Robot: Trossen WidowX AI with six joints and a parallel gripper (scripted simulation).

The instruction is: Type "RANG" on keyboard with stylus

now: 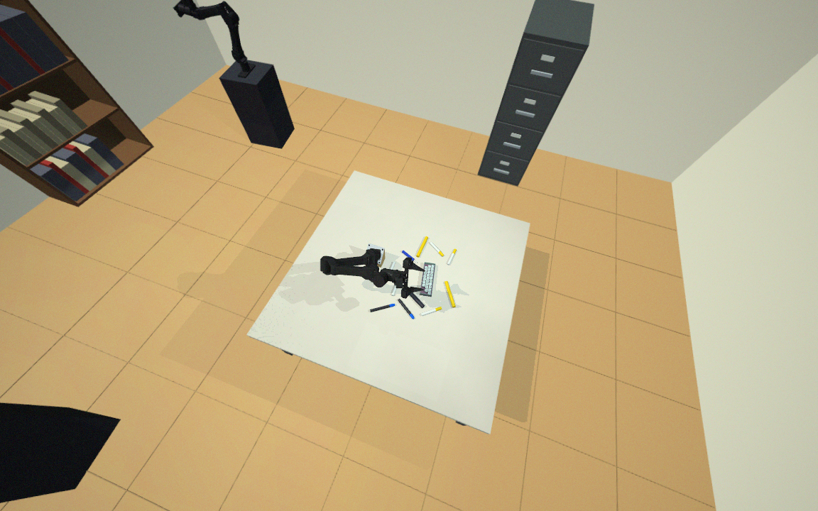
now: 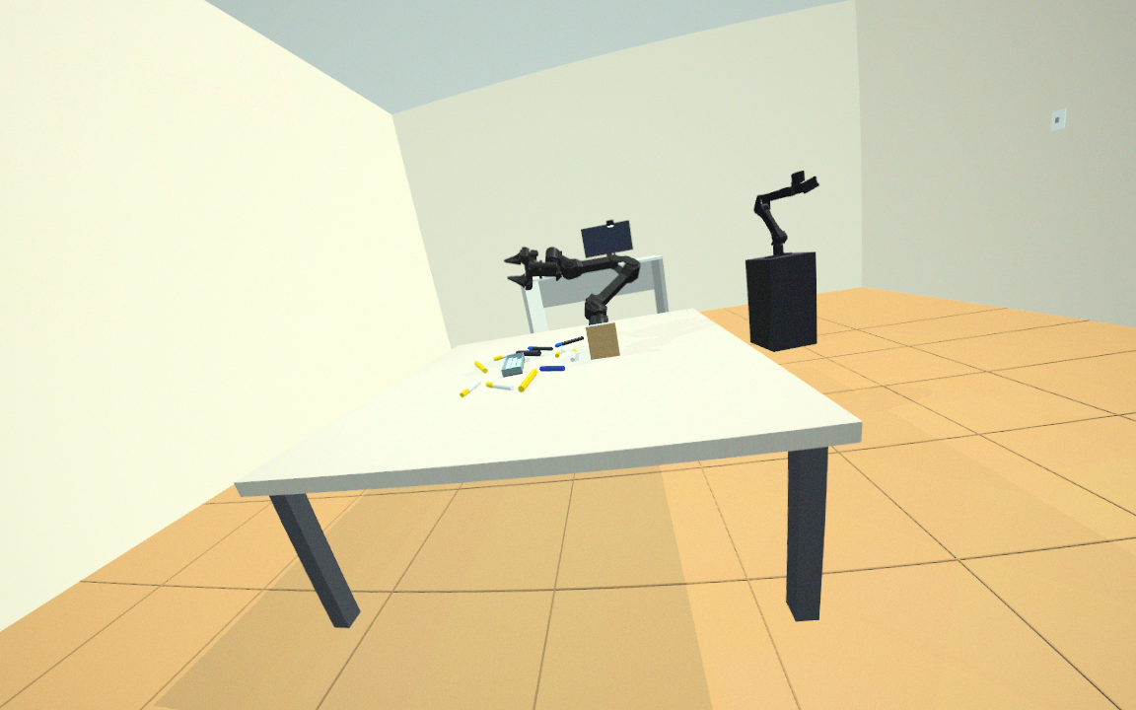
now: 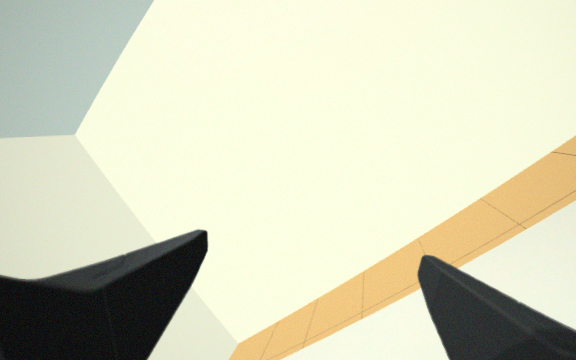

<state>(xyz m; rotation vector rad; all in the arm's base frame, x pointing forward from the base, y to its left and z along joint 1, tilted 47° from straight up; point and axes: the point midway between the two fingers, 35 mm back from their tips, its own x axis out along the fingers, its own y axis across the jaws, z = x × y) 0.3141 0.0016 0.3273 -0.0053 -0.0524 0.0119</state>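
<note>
Now: gripper tip 100 mm past the blue stylus, 300 mm to the right of it and 350 mm above it. From my gripper tip the other things lie so: grey stylus tip (70 mm behind, 290 mm to the left, 350 mm below); yellow marker (60 mm behind, 400 mm to the left, 350 mm below).
</note>
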